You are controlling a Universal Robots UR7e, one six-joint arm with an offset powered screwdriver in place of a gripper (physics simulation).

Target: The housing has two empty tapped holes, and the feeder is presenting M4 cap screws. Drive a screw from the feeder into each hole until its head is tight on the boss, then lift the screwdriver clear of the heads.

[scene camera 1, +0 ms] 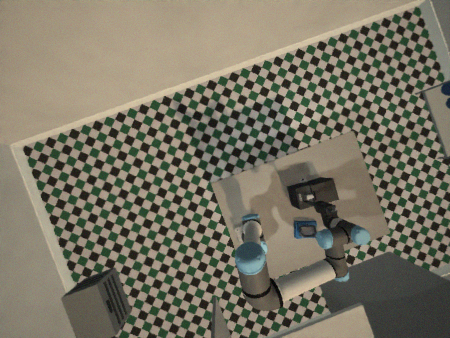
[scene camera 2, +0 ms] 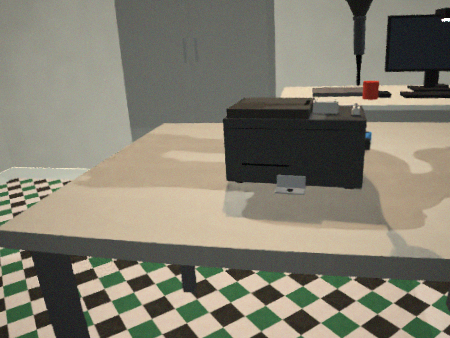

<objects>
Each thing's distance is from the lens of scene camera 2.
screw feeder (scene camera 2: 328,157): 0.77 m
</objects>
